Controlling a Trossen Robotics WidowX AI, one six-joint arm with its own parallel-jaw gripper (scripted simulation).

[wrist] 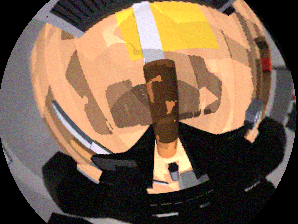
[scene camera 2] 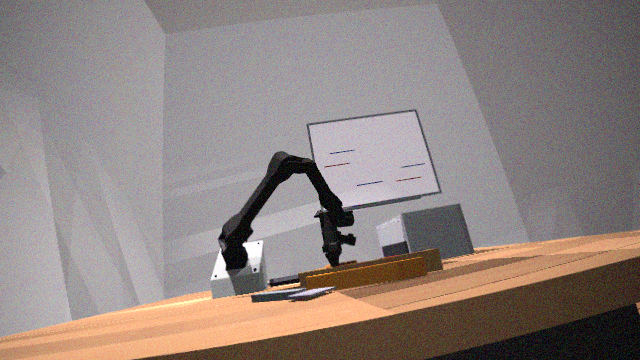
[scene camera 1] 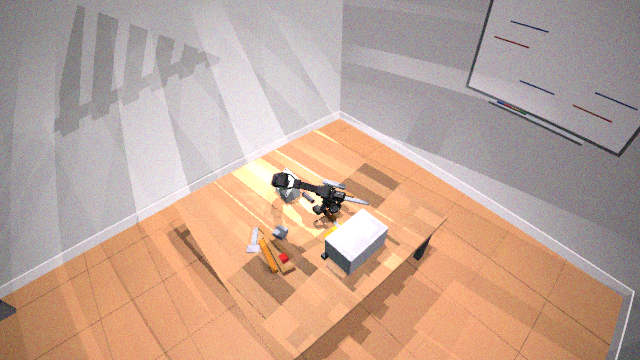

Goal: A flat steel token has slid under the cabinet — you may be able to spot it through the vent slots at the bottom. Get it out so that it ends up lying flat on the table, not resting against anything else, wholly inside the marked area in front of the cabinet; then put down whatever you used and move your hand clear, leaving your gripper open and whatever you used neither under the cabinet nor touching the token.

I see my gripper, an orange bar and a wooden t-shaped stick.
My gripper also shows in the wrist view.
